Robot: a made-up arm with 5 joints. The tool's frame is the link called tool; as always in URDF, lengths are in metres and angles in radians. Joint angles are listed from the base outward. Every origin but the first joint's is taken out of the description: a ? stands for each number. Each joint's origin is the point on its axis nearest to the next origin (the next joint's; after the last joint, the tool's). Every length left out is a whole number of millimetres.
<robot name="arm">
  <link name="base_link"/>
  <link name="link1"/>
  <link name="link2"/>
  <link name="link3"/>
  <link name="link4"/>
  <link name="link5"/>
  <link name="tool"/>
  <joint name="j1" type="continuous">
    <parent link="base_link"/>
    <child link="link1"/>
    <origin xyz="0.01 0 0.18" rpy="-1.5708 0 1.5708"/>
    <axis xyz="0 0 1"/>
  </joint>
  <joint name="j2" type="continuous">
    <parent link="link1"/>
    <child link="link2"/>
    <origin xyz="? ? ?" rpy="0 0 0"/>
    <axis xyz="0 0 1"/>
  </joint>
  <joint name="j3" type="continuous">
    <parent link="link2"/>
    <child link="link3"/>
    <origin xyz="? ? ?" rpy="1.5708 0 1.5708"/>
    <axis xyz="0 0 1"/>
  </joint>
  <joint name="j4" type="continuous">
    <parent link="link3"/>
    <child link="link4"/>
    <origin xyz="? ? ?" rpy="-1.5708 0 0"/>
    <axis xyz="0 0 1"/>
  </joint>
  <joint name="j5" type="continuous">
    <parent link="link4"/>
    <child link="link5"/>
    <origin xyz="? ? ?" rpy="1.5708 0 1.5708"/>
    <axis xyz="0 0 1"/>
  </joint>
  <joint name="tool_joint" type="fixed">
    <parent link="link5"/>
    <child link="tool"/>
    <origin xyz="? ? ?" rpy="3.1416 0 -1.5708"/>
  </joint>
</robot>
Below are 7 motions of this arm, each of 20 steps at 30 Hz.
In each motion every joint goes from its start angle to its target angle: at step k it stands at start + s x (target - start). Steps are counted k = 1, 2, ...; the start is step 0. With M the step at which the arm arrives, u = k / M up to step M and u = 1 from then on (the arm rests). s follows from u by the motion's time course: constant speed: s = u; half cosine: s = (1 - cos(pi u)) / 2; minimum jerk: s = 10 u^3 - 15 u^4 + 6 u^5.
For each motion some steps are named. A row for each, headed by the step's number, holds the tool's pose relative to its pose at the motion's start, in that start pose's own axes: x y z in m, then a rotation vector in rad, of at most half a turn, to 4 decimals.
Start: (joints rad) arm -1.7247 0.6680 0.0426 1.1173 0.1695
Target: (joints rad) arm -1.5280 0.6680 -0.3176 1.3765 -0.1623
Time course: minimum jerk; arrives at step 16
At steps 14, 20:
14: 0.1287 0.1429 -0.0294 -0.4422 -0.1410 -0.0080
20: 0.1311 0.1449 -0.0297 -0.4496 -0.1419 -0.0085

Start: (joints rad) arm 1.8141 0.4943 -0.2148 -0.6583 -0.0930
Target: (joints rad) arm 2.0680 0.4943 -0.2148 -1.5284 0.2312
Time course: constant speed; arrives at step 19
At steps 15, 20:
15: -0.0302 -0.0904 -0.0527 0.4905 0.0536 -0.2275
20: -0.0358 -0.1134 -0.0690 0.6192 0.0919 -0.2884

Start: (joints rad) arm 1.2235 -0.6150 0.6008 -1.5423 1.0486
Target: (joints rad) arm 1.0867 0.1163 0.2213 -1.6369 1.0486
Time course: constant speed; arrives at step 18
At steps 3, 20:
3: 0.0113 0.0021 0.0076 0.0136 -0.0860 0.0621
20: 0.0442 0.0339 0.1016 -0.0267 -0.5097 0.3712

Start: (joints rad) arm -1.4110 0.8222 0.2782 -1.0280 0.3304
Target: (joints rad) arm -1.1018 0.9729 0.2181 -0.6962 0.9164
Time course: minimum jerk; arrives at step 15
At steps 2, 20:
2: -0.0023 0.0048 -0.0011 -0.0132 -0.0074 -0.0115
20: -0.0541 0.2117 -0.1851 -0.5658 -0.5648 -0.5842

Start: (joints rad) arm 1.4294 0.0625 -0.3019 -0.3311 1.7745
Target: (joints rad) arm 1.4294 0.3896 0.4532 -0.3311 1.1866
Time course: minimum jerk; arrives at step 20
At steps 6, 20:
6: 0.0151 -0.0263 -0.0028 -0.1111 -0.0699 0.0677
20: 0.0635 -0.1059 0.0466 -0.7270 -0.2698 0.2911

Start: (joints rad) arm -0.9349 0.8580 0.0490 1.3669 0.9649
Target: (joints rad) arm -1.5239 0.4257 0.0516 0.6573 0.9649
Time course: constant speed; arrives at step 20
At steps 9, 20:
9: 0.2277 -0.1700 0.0786 0.4607 0.6277 0.0093
20: 0.4797 -0.3536 -0.1163 1.0227 1.3954 0.0318

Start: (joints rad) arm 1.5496 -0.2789 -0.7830 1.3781 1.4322
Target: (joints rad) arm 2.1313 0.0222 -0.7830 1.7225 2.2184
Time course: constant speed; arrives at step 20
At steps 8, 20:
8: -0.1974 -0.0639 -0.1818 0.2561 -0.3839 -0.2780
20: -0.3112 -0.0602 -0.5036 0.8776 -0.7848 -0.6828

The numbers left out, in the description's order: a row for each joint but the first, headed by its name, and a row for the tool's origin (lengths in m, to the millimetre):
j2: 0.102 -0.397 0
j3: 0.224 -0.076 0
j4: 0.389 0.04 0
j5: -0.266 -0.089 0
tool: 0.111 0.166 0

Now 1 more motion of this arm.
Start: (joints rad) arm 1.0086 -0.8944 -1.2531 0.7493 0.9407
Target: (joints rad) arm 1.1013 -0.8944 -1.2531 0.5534 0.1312
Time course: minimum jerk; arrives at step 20
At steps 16, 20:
16: 0.1173 -0.1566 -0.0208 0.1648 0.0416 0.8266
20: 0.1264 -0.1620 -0.0236 0.1763 0.0405 0.8775

